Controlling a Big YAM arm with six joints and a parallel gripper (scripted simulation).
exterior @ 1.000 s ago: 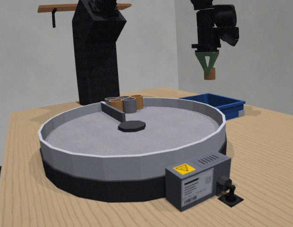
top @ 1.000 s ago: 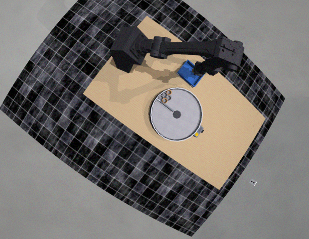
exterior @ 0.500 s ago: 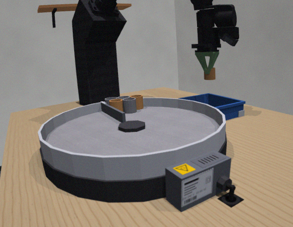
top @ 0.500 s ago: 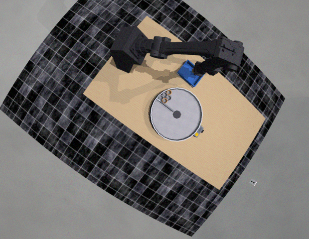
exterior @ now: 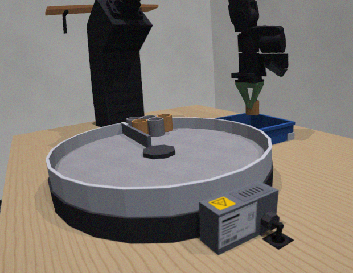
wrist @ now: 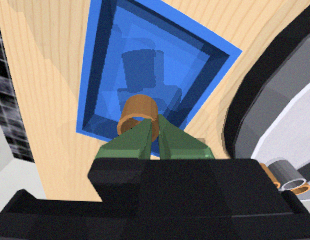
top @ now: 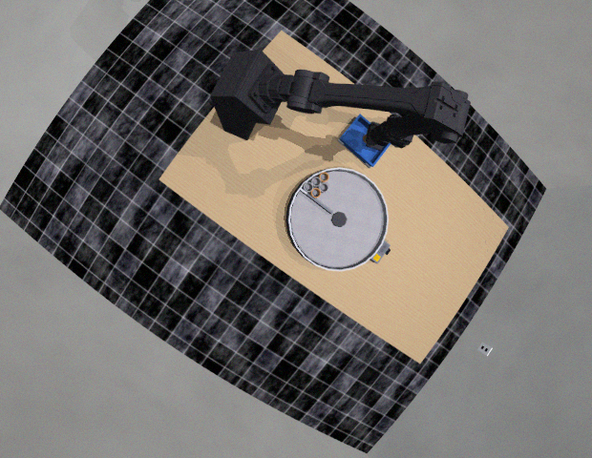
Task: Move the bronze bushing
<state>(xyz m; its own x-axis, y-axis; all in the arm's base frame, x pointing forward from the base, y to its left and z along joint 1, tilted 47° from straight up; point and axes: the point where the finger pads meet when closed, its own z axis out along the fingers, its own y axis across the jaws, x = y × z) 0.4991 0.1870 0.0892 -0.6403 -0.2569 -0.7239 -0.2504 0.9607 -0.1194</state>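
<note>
Right now the blue crate is 7 cm below my hand and 2 cm to the left of it.
</note>
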